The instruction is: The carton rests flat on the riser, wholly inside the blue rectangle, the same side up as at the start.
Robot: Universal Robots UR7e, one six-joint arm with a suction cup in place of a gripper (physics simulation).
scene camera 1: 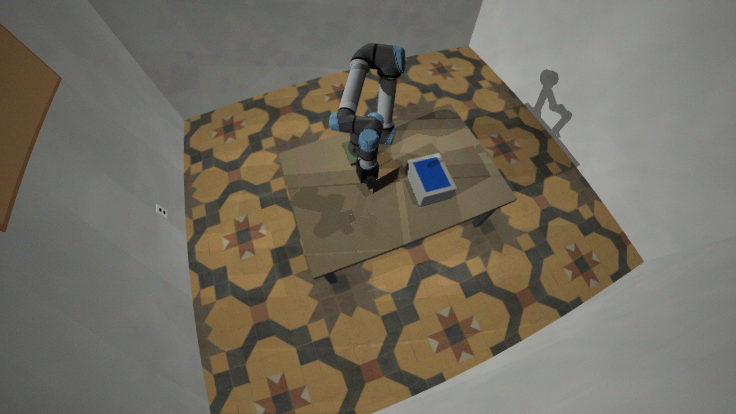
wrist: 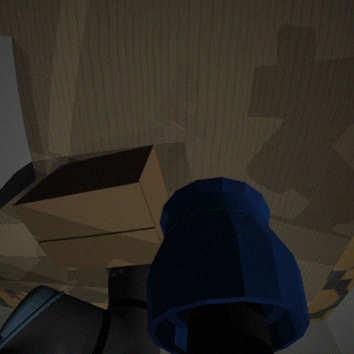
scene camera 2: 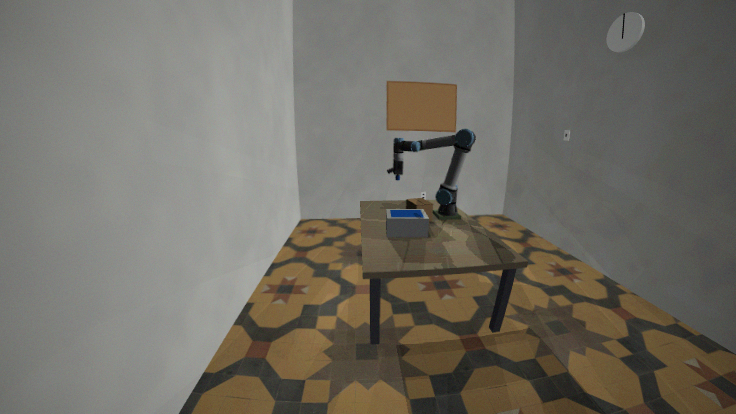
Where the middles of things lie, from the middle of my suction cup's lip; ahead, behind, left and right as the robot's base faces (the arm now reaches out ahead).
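My suction cup: 210 mm above, 160 mm past and 120 mm to the right of brown carton (wrist: pixel 104 211). Grey riser (scene camera 2: pixel 399 222): 380 mm to the left of my suction cup, 220 mm below, 40 mm behind.
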